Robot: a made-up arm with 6 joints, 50 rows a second.
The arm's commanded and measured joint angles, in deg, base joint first. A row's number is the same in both.
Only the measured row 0 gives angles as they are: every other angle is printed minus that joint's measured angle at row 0.
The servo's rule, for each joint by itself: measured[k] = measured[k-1] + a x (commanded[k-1-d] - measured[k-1]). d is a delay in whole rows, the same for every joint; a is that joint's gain. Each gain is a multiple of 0.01, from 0.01 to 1. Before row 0 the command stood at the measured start. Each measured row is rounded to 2 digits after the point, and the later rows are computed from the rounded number. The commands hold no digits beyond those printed.
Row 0, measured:
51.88 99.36 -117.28 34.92 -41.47 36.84
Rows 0 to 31, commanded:
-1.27 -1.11 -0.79 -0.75 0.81 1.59
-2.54 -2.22 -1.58 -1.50 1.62 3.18
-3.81 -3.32 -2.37 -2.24 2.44 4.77
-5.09 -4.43 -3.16 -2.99 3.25 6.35
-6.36 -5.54 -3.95 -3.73 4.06 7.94
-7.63 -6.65 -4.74 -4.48 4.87 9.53
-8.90 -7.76 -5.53 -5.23 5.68 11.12
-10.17 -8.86 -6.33 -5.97 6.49 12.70
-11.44 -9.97 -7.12 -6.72 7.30 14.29
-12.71 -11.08 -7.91 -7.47 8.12 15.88
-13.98 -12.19 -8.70 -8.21 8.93 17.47
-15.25 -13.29 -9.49 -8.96 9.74 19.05
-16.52 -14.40 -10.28 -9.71 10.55 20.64
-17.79 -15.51 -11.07 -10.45 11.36 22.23
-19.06 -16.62 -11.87 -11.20 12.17 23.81
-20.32 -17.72 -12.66 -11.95 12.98 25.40
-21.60 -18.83 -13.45 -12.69 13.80 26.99
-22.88 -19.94 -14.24 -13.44 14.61 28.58
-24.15 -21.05 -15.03 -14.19 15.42 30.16
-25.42 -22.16 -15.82 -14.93 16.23 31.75
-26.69 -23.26 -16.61 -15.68 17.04 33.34
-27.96 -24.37 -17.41 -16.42 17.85 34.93
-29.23 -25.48 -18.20 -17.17 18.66 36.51
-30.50 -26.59 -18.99 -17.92 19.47 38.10
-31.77 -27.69 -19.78 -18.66 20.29 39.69
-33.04 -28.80 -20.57 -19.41 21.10 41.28
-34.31 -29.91 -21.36 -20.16 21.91 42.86
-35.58 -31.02 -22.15 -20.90 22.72 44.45
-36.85 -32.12 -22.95 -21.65 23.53 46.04
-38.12 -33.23 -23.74 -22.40 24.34 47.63
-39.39 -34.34 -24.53 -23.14 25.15 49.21
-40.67 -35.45 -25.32 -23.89 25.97 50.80
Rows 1 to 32, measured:
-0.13 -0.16 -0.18 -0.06 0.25 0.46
-0.37 -0.45 -0.50 -0.18 0.67 1.25
-0.71 -0.85 -0.93 -0.34 1.22 2.27
-1.15 -1.35 -1.44 -0.55 1.85 3.45
-1.67 -1.94 -2.02 -0.80 2.54 4.75
-2.27 -2.60 -2.65 -1.09 3.26 6.14
-2.93 -3.32 -3.31 -1.42 4.01 7.58
-3.65 -4.10 -4.00 -1.78 4.78 9.06
-4.43 -4.92 -4.72 -2.18 5.56 10.58
-5.26 -5.78 -5.45 -2.60 6.35 12.12
-6.13 -6.68 -6.20 -3.05 7.15 13.67
-7.04 -7.61 -6.96 -3.52 7.95 15.23
-7.99 -8.56 -7.72 -4.02 8.76 16.80
-8.97 -9.53 -8.49 -4.53 9.57 18.37
-9.98 -10.52 -9.27 -5.06 10.38 19.95
-11.01 -11.53 -10.05 -5.61 11.19 21.53
-12.07 -12.55 -10.83 -6.18 12.00 23.11
-13.15 -13.58 -11.61 -6.76 12.81 24.70
-14.25 -14.63 -12.40 -7.35 13.62 26.28
-15.37 -15.68 -13.19 -7.96 14.43 27.87
-16.50 -16.74 -13.98 -8.58 15.24 29.46
-17.65 -17.81 -14.77 -9.21 16.05 31.05
-18.81 -18.88 -15.56 -9.85 16.86 32.63
-19.98 -19.96 -16.35 -10.50 17.67 34.22
-21.16 -21.04 -17.14 -11.15 18.48 35.81
-22.35 -22.13 -17.93 -11.81 19.29 37.40
-23.55 -23.22 -18.72 -12.48 20.10 38.98
-24.75 -24.31 -19.51 -13.15 20.91 40.57
-25.96 -25.40 -20.30 -13.83 21.72 42.16
-27.18 -26.50 -21.09 -14.52 22.53 43.75
-28.40 -27.60 -21.88 -15.21 23.34 45.33
-29.63 -28.70 -22.67 -15.90 24.16 46.92
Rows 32 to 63, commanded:
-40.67 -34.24 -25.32 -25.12 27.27 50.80
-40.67 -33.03 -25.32 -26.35 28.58 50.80
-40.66 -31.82 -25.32 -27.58 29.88 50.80
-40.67 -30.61 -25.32 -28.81 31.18 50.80
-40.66 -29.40 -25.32 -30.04 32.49 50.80
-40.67 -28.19 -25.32 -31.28 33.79 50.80
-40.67 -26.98 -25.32 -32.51 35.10 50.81
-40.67 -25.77 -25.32 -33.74 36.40 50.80
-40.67 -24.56 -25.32 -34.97 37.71 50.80
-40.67 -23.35 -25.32 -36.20 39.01 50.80
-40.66 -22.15 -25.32 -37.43 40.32 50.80
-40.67 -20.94 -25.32 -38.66 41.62 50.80
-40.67 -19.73 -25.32 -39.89 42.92 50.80
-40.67 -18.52 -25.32 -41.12 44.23 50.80
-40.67 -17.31 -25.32 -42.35 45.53 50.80
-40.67 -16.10 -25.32 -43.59 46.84 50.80
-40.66 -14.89 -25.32 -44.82 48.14 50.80
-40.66 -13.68 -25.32 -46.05 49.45 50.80
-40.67 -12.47 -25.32 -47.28 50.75 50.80
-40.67 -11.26 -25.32 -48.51 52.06 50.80
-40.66 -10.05 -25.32 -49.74 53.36 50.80
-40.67 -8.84 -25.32 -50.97 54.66 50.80
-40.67 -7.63 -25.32 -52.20 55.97 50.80
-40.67 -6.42 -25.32 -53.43 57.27 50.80
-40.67 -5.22 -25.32 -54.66 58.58 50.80
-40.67 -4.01 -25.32 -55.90 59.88 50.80
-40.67 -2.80 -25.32 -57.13 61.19 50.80
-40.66 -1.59 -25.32 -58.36 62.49 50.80
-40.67 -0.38 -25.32 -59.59 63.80 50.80
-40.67 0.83 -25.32 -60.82 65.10 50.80
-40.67 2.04 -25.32 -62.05 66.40 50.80
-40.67 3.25 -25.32 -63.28 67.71 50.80
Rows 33 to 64, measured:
-30.73 -29.48 -23.28 -16.64 25.12 48.05
-31.72 -29.98 -23.75 -17.42 26.19 48.85
-32.61 -30.24 -24.11 -18.23 27.33 49.42
-33.42 -30.29 -24.39 -19.08 28.52 49.82
-34.14 -30.17 -24.60 -19.96 29.75 50.10
-34.79 -29.89 -24.77 -20.87 31.00 50.30
-35.38 -29.48 -24.90 -21.80 32.27 50.45
-35.91 -28.96 -25.00 -22.76 33.55 50.55
-36.39 -28.34 -25.07 -23.74 34.84 50.62
-36.82 -27.64 -25.13 -24.74 36.13 50.67
-37.20 -26.87 -25.17 -25.76 37.43 50.71
-37.55 -26.04 -25.20 -26.79 38.73 50.74
-37.86 -25.16 -25.23 -27.84 40.03 50.76
-38.14 -24.23 -25.25 -28.90 41.33 50.77
-38.39 -23.26 -25.27 -29.98 42.63 50.78
-38.62 -22.26 -25.28 -31.07 43.94 50.79
-38.82 -21.23 -25.29 -32.17 45.24 50.79
-39.00 -20.17 -25.30 -33.28 46.55 50.79
-39.17 -19.09 -25.30 -34.40 47.85 50.79
-39.32 -17.99 -25.30 -35.53 49.16 50.79
-39.45 -16.88 -25.30 -36.67 50.46 50.79
-39.57 -15.75 -25.30 -37.81 51.76 50.79
-39.68 -14.61 -25.30 -38.96 53.07 50.79
-39.78 -13.46 -25.30 -40.12 54.37 50.79
-39.87 -12.31 -25.30 -41.28 55.68 50.79
-39.95 -11.15 -25.30 -42.45 56.98 50.79
-40.02 -9.98 -25.30 -43.62 58.29 50.79
-40.08 -8.81 -25.30 -44.80 59.59 50.79
-40.14 -7.63 -25.30 -45.98 60.90 50.79
-40.19 -6.45 -25.30 -47.17 62.20 50.79
-40.24 -5.26 -25.30 -48.36 63.50 50.79
-40.28 -4.07 -25.30 -49.55 64.81 50.79

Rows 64 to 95, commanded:
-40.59 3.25 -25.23 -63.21 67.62 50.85
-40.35 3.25 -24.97 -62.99 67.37 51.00
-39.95 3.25 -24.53 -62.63 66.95 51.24
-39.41 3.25 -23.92 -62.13 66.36 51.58
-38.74 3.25 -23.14 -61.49 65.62 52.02
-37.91 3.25 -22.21 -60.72 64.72 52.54
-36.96 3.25 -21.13 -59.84 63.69 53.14
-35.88 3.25 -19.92 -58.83 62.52 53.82
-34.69 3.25 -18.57 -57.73 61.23 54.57
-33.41 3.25 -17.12 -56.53 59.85 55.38
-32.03 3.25 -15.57 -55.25 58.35 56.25
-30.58 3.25 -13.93 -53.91 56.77 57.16
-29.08 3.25 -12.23 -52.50 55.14 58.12
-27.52 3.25 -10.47 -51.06 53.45 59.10
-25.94 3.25 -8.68 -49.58 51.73 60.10
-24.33 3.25 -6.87 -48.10 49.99 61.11
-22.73 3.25 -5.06 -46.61 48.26 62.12
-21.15 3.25 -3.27 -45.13 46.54 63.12
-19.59 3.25 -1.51 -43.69 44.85 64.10
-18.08 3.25 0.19 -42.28 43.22 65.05
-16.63 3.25 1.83 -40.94 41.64 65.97
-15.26 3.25 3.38 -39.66 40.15 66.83
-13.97 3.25 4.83 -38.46 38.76 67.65
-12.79 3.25 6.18 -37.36 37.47 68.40
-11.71 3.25 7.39 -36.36 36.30 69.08
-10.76 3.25 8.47 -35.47 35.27 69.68
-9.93 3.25 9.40 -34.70 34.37 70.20
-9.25 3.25 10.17 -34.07 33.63 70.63
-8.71 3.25 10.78 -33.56 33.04 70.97
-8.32 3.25 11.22 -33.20 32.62 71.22
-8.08 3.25 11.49 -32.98 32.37 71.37
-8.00 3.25 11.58 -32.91 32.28 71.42
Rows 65 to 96, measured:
-40.31 -3.05 -25.28 -50.64 65.68 50.81
-40.31 -2.17 -25.21 -51.63 66.20 50.87
-40.27 -1.41 -25.05 -52.51 66.43 50.98
-40.18 -0.76 -24.79 -53.28 66.41 51.15
-40.04 -0.20 -24.41 -53.94 66.17 51.40
-39.83 0.28 -23.90 -54.48 65.72 51.73
-39.54 0.70 -23.26 -54.91 65.09 52.14
-39.17 1.06 -22.49 -55.22 64.29 52.63
-38.72 1.37 -21.59 -55.42 63.34 53.19
-38.19 1.63 -20.56 -55.51 62.26 53.83
-37.57 1.86 -19.41 -55.49 61.05 54.53
-36.87 2.05 -18.15 -55.36 59.72 55.29
-36.09 2.22 -16.79 -55.13 58.30 56.11
-35.23 2.36 -15.34 -54.80 56.80 56.98
-34.30 2.48 -13.81 -54.38 55.23 57.88
-33.30 2.59 -12.21 -53.88 53.61 58.82
-32.24 2.68 -10.57 -53.30 51.95 59.78
-31.13 2.76 -8.89 -52.65 50.27 60.75
-29.98 2.83 -7.19 -51.93 48.59 61.72
-28.79 2.89 -5.49 -51.16 46.93 62.69
-27.57 2.94 -3.81 -50.34 45.29 63.64
-26.34 2.98 -2.16 -49.49 43.70 64.57
-25.10 3.02 -0.55 -48.61 42.17 65.46
-23.87 3.05 1.00 -47.71 40.71 66.31
-22.65 3.08 2.47 -46.80 39.34 67.11
-21.46 3.10 3.85 -45.89 38.08 67.86
-20.31 3.12 5.13 -44.99 36.93 68.54
-19.20 3.14 6.29 -44.12 35.91 69.15
-18.15 3.16 7.32 -43.28 35.02 69.68
-17.17 3.17 8.22 -42.47 34.28 70.13
-16.26 3.18 8.97 -41.71 33.69 70.49
-15.43 3.19 9.57 -41.01 33.25 70.76

